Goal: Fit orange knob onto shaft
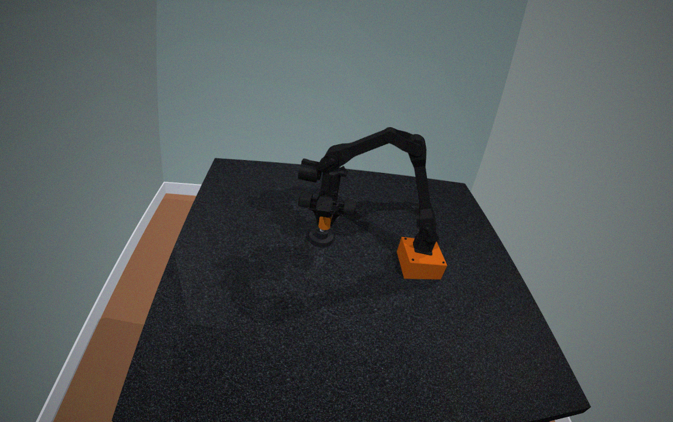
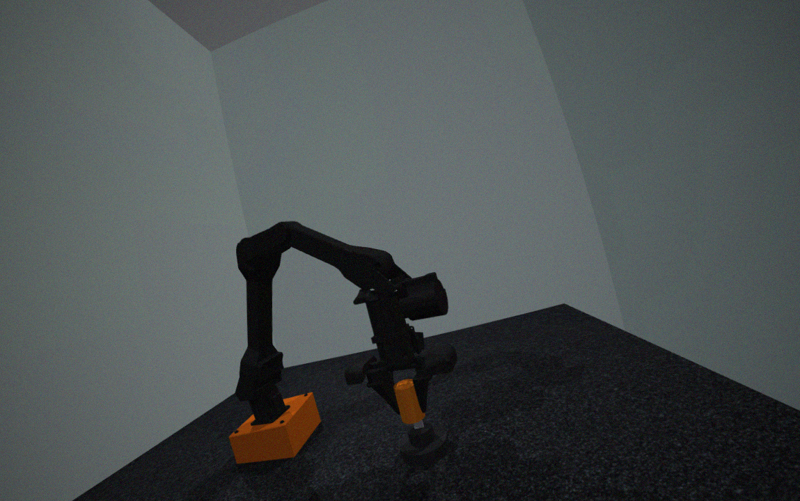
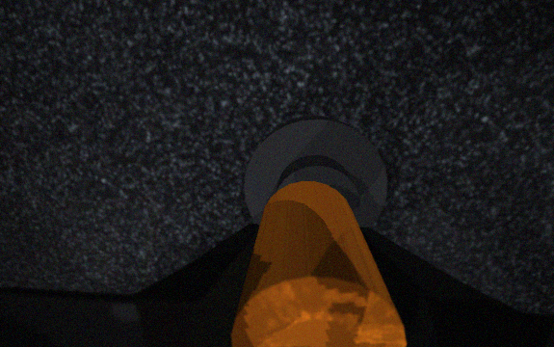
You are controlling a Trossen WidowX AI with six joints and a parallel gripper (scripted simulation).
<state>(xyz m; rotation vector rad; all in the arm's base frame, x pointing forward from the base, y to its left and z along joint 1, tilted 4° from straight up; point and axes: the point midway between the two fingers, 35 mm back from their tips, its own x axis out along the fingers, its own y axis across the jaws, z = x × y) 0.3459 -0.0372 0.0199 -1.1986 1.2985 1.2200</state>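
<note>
Right now the orange knob is 3 cm above my gripper tip. Also, from my gripper tip: dark round pedestal (4 cm below, 1 cm ahead).
</note>
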